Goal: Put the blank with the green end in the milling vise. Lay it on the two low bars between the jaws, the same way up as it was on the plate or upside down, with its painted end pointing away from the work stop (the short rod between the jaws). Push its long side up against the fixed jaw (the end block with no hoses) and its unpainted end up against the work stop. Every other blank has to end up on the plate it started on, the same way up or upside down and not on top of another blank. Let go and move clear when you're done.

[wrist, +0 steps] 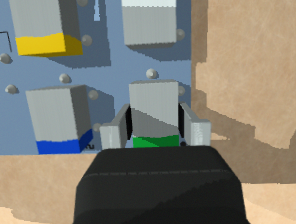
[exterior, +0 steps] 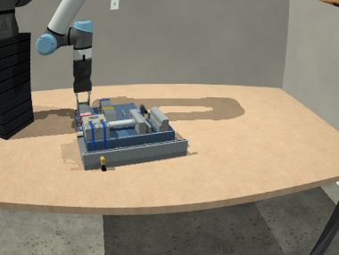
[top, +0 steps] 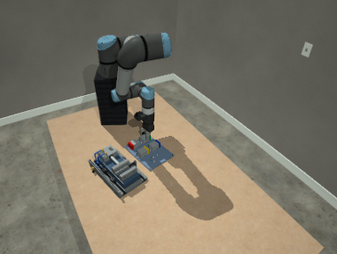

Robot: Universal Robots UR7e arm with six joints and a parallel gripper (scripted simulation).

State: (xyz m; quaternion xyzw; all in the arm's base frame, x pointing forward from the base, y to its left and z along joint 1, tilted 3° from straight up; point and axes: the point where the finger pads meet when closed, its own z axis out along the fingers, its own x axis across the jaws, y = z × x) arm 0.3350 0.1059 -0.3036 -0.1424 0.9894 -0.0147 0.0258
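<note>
The blue-ended blank is 9 cm ahead of my hand, 3 cm to the left of it and 2 cm below it. From my hand the other things lie so: blue plate (10 cm ahead, 2 cm to the right, 4 cm below); green-ended blank (2 cm below); red-ended blank (3 cm ahead, 9 cm to the right, 2 cm below).
</note>
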